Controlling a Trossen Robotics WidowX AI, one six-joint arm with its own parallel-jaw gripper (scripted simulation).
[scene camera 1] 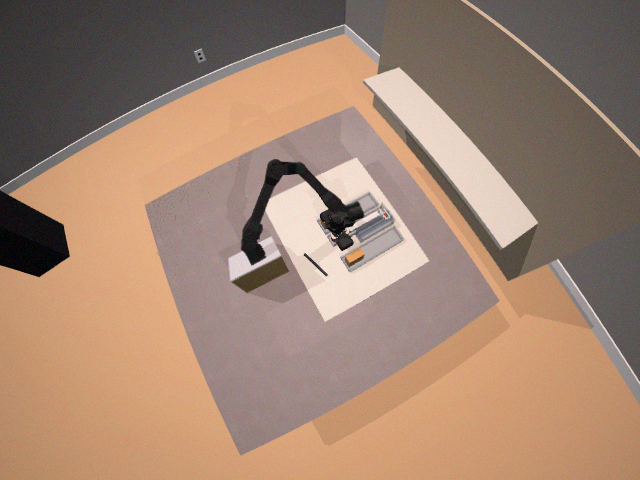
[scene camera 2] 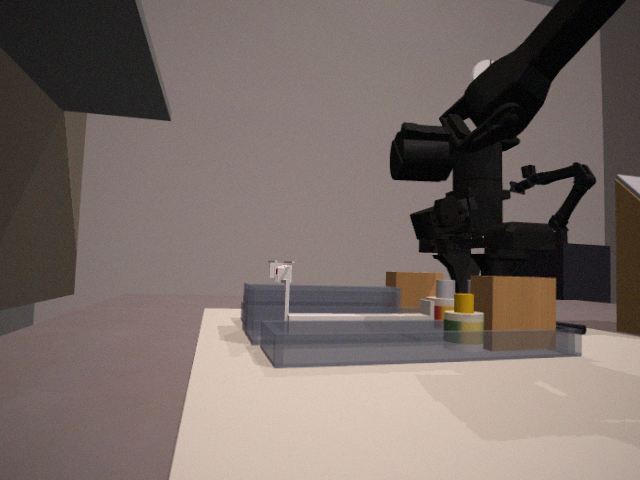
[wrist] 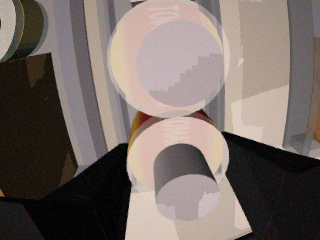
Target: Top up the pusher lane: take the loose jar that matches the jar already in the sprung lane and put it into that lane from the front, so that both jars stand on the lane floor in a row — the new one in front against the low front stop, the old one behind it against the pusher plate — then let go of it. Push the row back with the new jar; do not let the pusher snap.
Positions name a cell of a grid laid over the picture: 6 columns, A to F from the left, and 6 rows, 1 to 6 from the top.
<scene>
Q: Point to a white pusher plate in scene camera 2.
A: At C4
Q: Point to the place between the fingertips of my gripper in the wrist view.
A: D4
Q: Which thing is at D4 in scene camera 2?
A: A wooden block.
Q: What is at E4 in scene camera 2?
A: A wooden block.
</scene>
